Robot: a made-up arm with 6 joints. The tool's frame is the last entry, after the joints.
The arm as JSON. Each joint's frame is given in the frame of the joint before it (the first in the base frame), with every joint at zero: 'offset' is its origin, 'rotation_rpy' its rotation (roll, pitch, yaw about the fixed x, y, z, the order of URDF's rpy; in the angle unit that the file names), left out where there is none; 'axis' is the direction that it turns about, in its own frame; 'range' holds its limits. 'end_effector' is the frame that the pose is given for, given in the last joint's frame.
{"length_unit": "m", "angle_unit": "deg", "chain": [
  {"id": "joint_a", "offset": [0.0, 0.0, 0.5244], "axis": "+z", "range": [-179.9, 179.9]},
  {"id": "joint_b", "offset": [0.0, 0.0, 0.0], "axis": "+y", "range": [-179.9, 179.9]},
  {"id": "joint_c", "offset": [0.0, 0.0, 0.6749], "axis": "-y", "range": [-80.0, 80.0]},
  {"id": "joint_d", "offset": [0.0, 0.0, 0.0], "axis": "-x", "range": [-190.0, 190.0]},
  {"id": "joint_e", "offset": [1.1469, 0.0, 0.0], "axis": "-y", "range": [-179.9, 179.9]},
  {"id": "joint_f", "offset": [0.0, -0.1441, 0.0], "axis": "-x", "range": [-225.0, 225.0]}
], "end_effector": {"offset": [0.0, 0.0, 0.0]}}
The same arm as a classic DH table. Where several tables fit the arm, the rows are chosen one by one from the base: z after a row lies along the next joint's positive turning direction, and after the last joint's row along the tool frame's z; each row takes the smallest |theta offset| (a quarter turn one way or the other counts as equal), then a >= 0, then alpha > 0; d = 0 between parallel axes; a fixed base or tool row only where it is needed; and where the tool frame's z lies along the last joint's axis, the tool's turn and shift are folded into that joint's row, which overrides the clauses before.
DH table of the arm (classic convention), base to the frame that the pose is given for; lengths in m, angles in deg. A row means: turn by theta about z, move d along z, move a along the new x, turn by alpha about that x. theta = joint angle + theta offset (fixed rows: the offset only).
joint_a: a 0; alpha -90; d 0.5244; theta_offset 0
joint_b: a 0.6749; alpha 180; d 0; theta_offset -90
joint_c: a 0; alpha -90; d 0; theta_offset 0
joint_d: a 0; alpha 90; d -1.1469; theta_offset 0
joint_e: a 0; alpha -90; d 0.1441; theta_offset 0
joint_f: a 0; alpha 90; d 0; theta_offset 90
tool (fixed): a 0; alpha 0; d 0; theta_offset -90
Joint limits (deg, base to tool): -179.9..179.9 -179.9..179.9 -80..80 -190..190 -179.9..179.9 -225..225

